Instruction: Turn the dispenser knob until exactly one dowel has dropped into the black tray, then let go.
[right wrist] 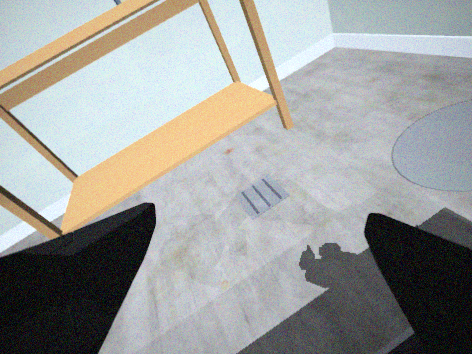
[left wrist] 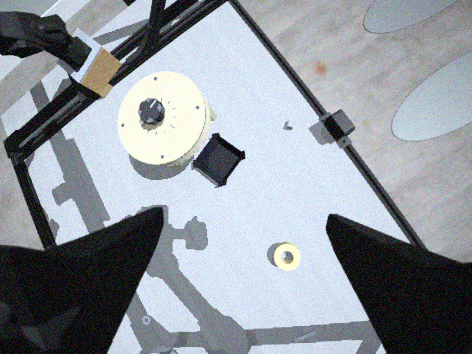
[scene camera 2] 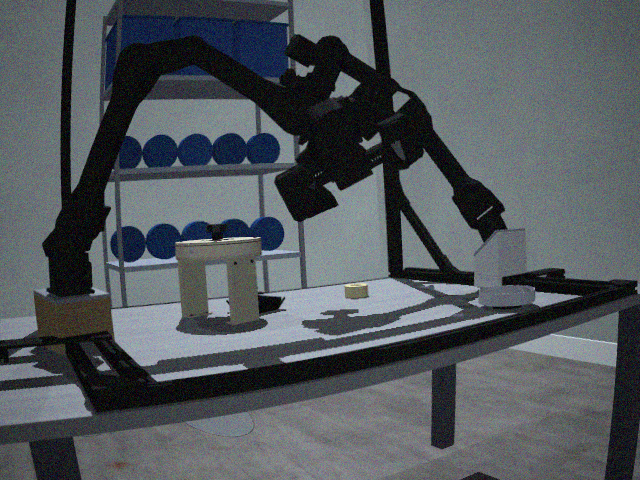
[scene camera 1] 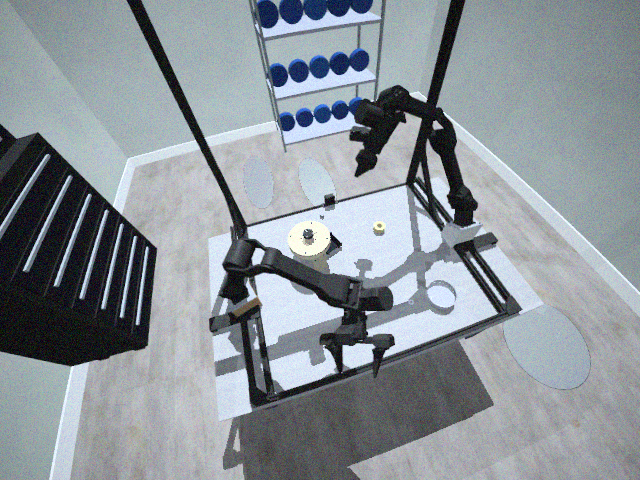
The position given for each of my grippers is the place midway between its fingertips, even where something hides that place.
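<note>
My left gripper (scene camera 2: 297,137), (left wrist: 246,218), (scene camera 1: 358,170) is open and holds nothing. It is the same with my right gripper (scene camera 2: 371,182), (right wrist: 260,218), (scene camera 1: 357,375): open, with nothing in the gripper. There is a white dish (scene camera 1: 440,294) resting on the table, and in the right wrist view that dish is out of frame. I can also see a cream dispenser (scene camera 2: 240,247), (left wrist: 178,137), (scene camera 1: 307,249).
</note>
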